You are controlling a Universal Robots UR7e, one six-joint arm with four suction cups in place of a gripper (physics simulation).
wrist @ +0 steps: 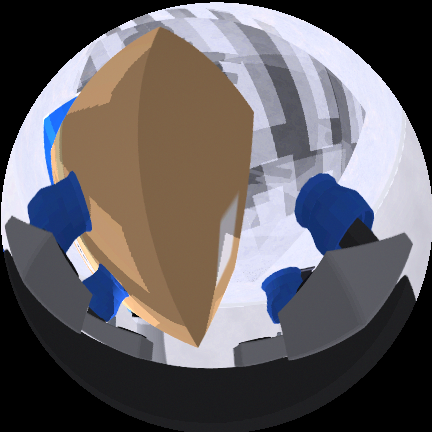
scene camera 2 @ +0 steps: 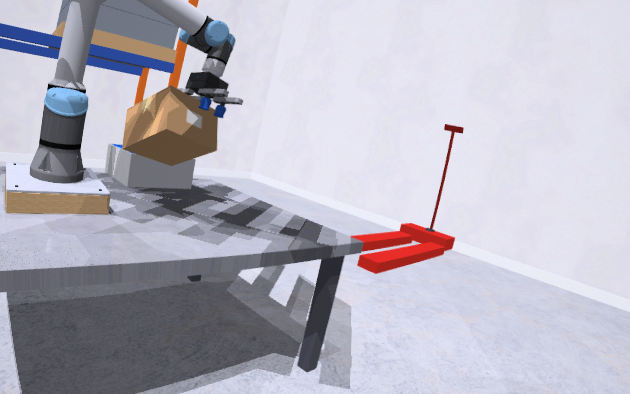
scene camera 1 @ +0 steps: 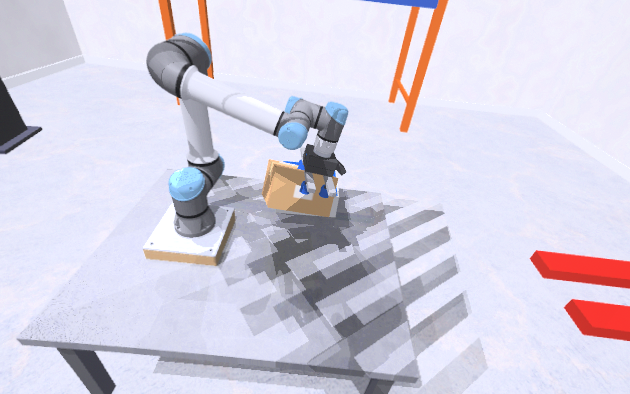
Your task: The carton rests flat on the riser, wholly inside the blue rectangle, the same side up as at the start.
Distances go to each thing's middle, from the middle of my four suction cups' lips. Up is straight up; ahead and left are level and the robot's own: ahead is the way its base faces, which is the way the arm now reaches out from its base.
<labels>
Right now my suction cup is 9 cm above the brown carton (scene camera 2: 169,127), 8 cm to the right of it and 5 cm past it. From my suction cup the other things lie so: riser (wrist: 51,121) (31 cm to the left, 26 cm below, 2 cm ahead).
</labels>
